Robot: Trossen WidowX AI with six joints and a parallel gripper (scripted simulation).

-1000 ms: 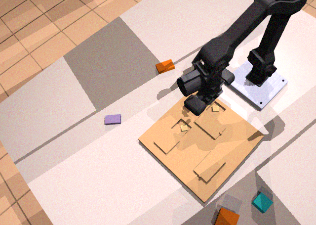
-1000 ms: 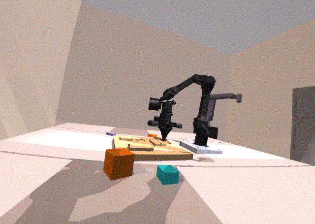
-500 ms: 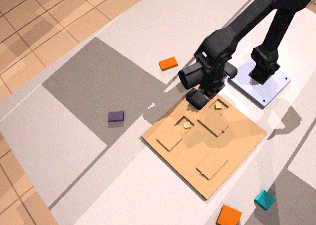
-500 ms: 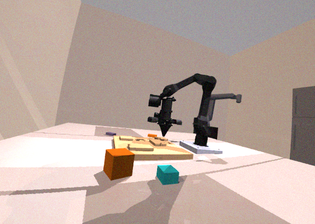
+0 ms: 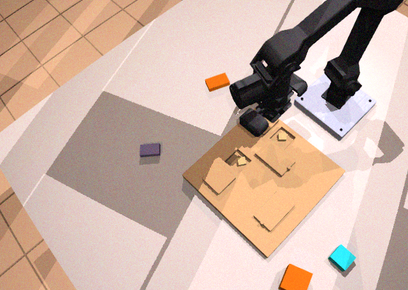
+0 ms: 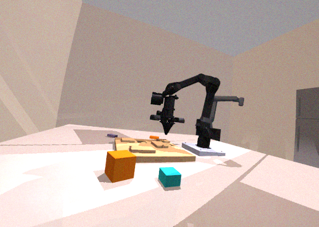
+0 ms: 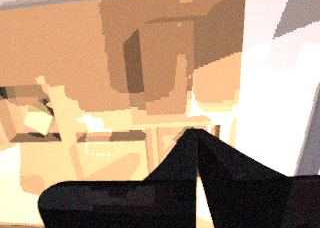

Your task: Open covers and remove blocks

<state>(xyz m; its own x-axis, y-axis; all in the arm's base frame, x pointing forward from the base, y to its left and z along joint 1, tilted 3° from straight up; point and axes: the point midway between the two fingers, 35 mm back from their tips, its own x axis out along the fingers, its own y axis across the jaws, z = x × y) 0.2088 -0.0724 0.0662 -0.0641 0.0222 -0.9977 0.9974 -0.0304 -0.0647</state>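
The tan puzzle board is 10 cm ahead of my gripper tip, 6 cm to the left of it and 5 cm below it. From my gripper tip the other things lie so: purple block 26 cm ahead, 21 cm to the right, 6 cm below; then flat orange block 22 cm to the right, 6 cm below, 2 cm behind; then cyan block 34 cm to the left, 15 cm ahead, 5 cm below.
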